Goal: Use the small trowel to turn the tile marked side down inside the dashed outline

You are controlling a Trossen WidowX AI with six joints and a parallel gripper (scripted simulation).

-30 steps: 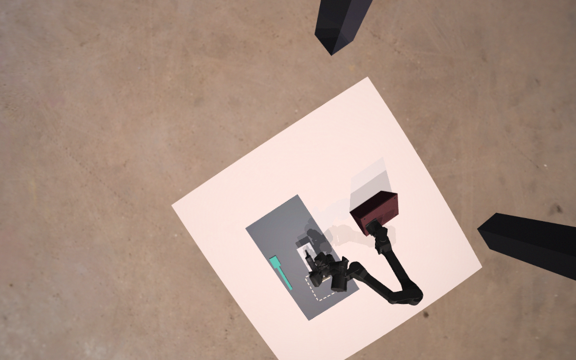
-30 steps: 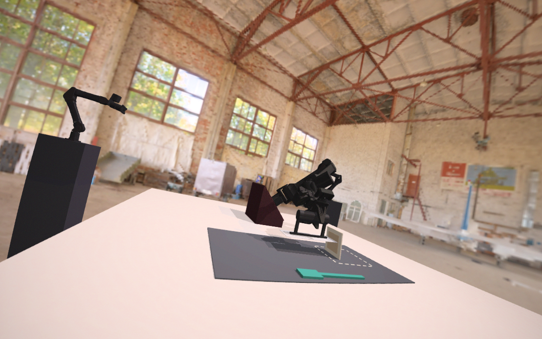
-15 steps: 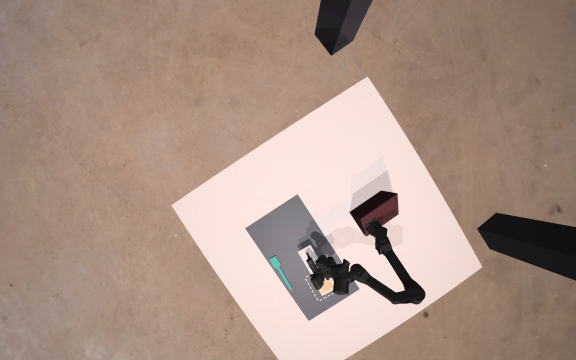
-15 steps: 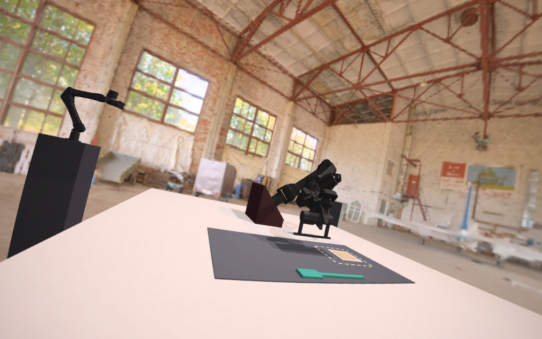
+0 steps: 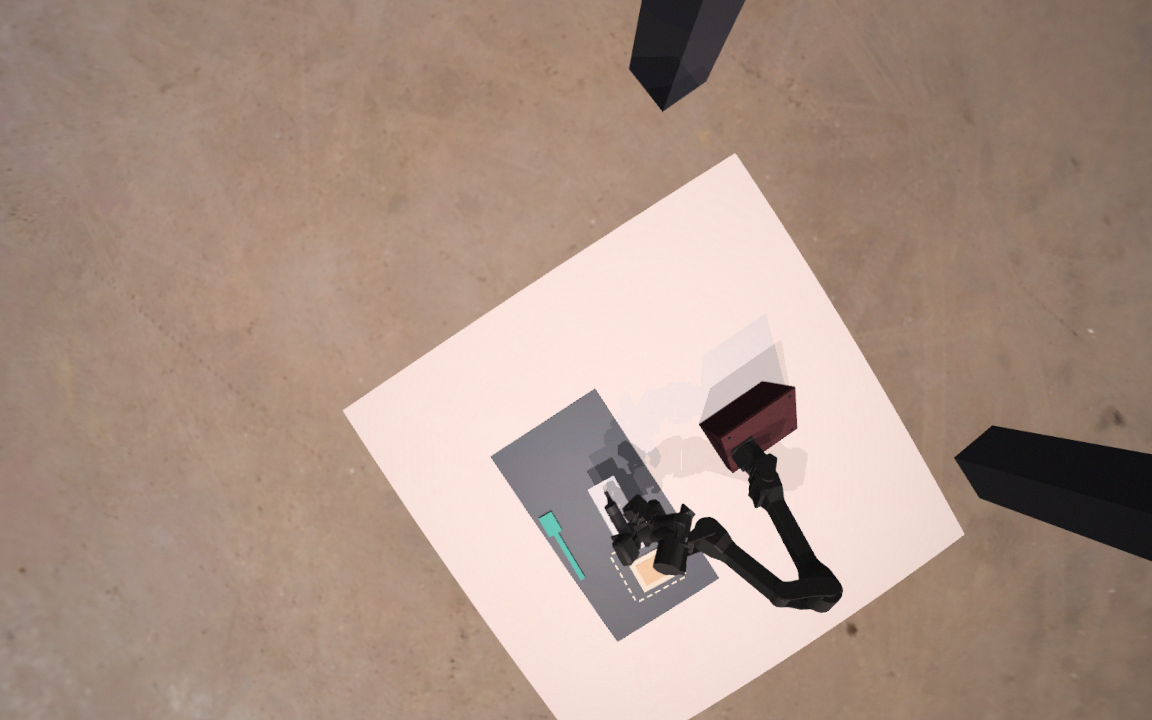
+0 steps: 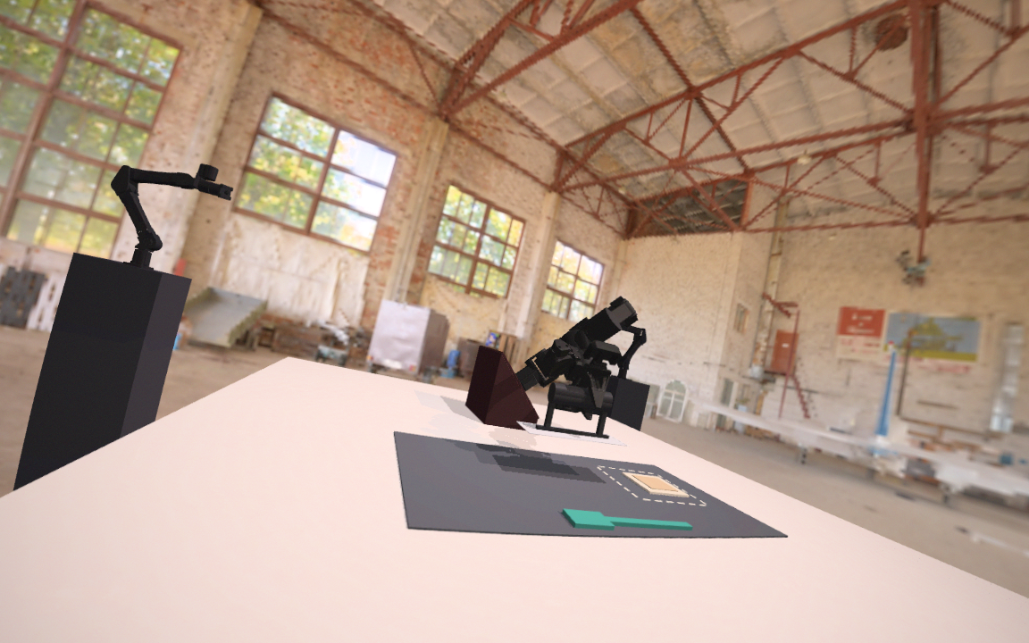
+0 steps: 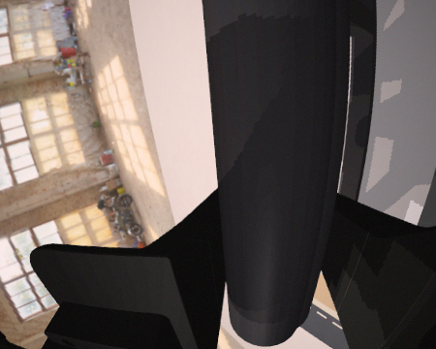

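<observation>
The grey mat is 14 cm below my gripper tip and 2 cm ahead of it. The rest, counted from my gripper tip: trowel 2 cm behind, 1 cm to the left, 1 cm below; then cream tile 19 cm to the left, 12 cm below; then teal flat piece 15 cm ahead, 12 cm below, 3 cm to the right.
</observation>
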